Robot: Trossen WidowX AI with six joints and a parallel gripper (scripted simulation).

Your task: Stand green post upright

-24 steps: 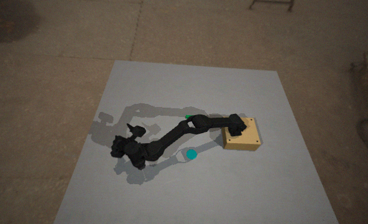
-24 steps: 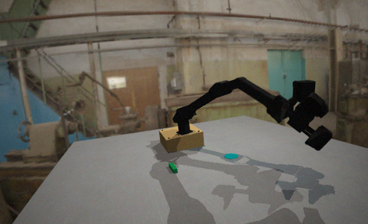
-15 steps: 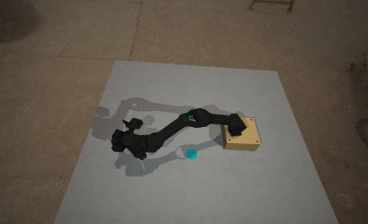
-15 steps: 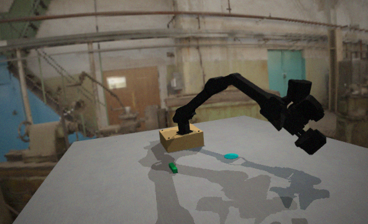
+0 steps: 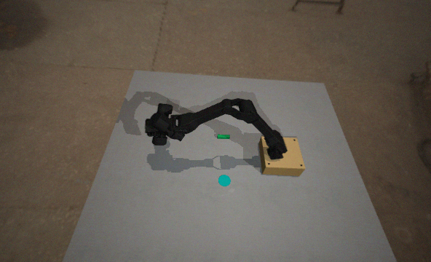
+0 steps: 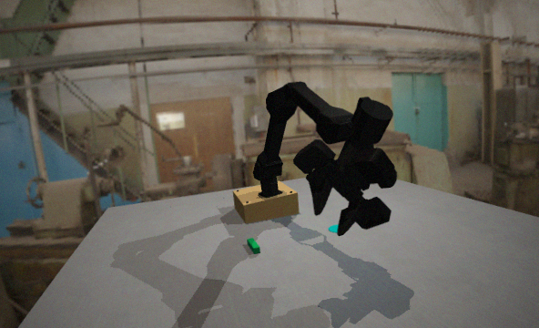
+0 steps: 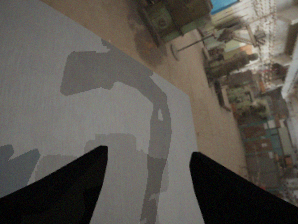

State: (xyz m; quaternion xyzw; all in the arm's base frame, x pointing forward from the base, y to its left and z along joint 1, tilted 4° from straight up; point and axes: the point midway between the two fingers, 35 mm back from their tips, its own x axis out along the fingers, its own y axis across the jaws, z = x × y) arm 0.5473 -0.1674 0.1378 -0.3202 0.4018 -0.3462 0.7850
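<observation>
Now: the green post 35 cm behind my gripper tip, 17 cm below it and 2 cm to the left of it. Round my gripper tip: cyan circle 30 cm behind, 28 cm to the left, 17 cm below.
</observation>
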